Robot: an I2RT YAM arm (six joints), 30 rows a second.
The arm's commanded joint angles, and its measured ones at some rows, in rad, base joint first. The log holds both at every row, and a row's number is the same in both.
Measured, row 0:
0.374 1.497 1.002 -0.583 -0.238 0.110
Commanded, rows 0 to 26:
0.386 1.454 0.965 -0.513 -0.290 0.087
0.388 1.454 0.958 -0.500 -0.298 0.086
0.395 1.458 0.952 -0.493 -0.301 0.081
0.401 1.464 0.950 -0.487 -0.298 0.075
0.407 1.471 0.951 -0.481 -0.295 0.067
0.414 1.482 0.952 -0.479 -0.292 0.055
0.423 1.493 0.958 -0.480 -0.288 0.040
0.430 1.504 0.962 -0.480 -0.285 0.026
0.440 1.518 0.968 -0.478 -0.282 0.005
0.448 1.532 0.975 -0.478 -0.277 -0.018
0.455 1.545 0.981 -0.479 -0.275 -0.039
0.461 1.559 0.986 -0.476 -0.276 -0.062
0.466 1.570 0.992 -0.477 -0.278 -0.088
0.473 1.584 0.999 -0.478 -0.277 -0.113
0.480 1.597 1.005 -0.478 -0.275 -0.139
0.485 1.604 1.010 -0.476 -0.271 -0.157
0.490 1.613 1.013 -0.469 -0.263 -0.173
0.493 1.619 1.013 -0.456 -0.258 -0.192
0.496 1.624 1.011 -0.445 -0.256 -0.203
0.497 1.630 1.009 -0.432 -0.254 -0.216
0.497 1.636 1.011 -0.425 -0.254 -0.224
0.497 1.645 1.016 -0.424 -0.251 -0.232
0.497 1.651 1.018 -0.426 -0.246 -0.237
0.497 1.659 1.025 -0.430 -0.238 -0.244
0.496 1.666 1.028 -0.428 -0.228 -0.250
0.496 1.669 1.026 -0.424 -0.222 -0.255
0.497 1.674 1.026 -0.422 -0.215 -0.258
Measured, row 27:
0.493 1.662 0.999 -0.433 -0.243 -0.215
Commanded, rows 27 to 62:
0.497 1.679 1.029 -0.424 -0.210 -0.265
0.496 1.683 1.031 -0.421 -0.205 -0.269
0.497 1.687 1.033 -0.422 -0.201 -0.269
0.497 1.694 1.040 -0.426 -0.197 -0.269
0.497 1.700 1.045 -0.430 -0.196 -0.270
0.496 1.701 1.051 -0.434 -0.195 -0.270
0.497 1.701 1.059 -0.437 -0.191 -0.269
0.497 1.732 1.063 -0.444 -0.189 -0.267
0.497 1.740 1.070 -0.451 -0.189 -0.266
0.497 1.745 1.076 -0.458 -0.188 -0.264
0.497 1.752 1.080 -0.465 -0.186 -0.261
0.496 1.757 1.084 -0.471 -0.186 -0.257
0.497 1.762 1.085 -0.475 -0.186 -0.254
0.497 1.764 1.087 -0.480 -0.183 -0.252
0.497 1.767 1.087 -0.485 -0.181 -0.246
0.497 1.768 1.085 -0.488 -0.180 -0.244
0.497 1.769 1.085 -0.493 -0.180 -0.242
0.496 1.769 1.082 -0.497 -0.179 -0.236
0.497 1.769 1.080 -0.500 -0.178 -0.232
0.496 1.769 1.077 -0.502 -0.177 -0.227
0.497 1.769 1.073 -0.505 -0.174 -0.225
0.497 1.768 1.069 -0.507 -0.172 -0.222
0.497 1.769 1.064 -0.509 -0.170 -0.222
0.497 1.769 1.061 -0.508 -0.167 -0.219
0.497 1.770 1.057 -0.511 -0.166 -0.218
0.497 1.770 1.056 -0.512 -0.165 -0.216
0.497 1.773 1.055 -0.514 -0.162 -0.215
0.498 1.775 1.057 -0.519 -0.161 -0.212
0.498 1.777 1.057 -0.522 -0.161 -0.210
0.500 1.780 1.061 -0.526 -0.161 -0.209
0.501 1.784 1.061 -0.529 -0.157 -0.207
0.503 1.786 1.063 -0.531 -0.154 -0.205
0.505 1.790 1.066 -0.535 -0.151 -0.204
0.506 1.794 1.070 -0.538 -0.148 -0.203
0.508 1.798 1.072 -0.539 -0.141 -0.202
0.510 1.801 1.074 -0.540 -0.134 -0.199
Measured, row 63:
0.501 1.787 1.063 -0.503 -0.155 -0.212
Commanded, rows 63 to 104:
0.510 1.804 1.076 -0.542 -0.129 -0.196
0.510 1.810 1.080 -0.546 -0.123 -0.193
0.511 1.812 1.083 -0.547 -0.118 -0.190
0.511 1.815 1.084 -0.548 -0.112 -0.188
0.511 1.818 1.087 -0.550 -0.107 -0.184
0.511 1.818 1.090 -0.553 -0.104 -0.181
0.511 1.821 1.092 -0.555 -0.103 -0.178
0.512 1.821 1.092 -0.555 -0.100 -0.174
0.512 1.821 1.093 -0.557 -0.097 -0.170
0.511 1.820 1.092 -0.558 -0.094 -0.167
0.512 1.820 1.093 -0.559 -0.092 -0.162
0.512 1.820 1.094 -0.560 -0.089 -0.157
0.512 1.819 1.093 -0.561 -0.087 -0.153
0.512 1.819 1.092 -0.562 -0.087 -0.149
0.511 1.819 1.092 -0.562 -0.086 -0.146
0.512 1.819 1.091 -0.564 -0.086 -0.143
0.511 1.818 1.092 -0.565 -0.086 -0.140
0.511 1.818 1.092 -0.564 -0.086 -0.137
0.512 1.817 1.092 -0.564 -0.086 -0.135
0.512 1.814 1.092 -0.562 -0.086 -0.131
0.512 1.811 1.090 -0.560 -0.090 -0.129
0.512 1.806 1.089 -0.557 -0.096 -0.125
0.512 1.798 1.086 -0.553 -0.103 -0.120
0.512 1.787 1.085 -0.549 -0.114 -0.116
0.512 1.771 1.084 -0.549 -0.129 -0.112
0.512 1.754 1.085 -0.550 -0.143 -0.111
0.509 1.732 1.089 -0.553 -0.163 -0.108
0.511 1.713 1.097 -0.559 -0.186 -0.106
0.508 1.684 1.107 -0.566 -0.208 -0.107
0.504 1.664 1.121 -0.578 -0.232 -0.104
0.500 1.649 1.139 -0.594 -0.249 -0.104
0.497 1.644 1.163 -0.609 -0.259 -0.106
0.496 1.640 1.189 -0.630 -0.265 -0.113
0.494 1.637 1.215 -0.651 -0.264 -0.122
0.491 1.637 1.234 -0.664 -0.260 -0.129
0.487 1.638 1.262 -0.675 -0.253 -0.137
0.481 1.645 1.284 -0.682 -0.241 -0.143
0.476 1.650 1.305 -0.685 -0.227 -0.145
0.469 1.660 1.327 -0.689 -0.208 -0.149
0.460 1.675 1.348 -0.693 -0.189 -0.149
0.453 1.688 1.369 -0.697 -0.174 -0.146
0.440 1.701 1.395 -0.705 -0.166 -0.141
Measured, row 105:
0.464 1.671 1.346 -0.649 -0.206 -0.132
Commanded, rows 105 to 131:
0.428 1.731 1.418 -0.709 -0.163 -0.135
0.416 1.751 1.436 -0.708 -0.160 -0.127
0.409 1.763 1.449 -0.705 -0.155 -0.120
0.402 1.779 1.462 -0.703 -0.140 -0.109
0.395 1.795 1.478 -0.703 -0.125 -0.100
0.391 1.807 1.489 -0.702 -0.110 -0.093
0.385 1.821 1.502 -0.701 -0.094 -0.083
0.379 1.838 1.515 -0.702 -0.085 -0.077
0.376 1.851 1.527 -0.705 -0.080 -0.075
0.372 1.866 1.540 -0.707 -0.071 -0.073
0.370 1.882 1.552 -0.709 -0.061 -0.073
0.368 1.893 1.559 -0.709 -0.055 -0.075
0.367 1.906 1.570 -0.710 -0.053 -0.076
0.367 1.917 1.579 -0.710 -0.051 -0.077
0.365 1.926 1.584 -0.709 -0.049 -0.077
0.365 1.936 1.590 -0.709 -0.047 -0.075
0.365 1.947 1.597 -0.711 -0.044 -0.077
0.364 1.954 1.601 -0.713 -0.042 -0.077
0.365 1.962 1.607 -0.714 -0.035 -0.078
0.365 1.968 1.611 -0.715 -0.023 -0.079
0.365 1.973 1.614 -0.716 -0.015 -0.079
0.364 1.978 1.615 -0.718 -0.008 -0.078
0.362 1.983 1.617 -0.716 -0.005 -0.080
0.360 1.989 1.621 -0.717 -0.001 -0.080
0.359 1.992 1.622 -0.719 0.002 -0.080
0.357 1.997 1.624 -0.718 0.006 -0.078
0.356 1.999 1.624 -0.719 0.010 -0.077
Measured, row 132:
0.366 1.982 1.591 -0.693 -0.017 -0.085
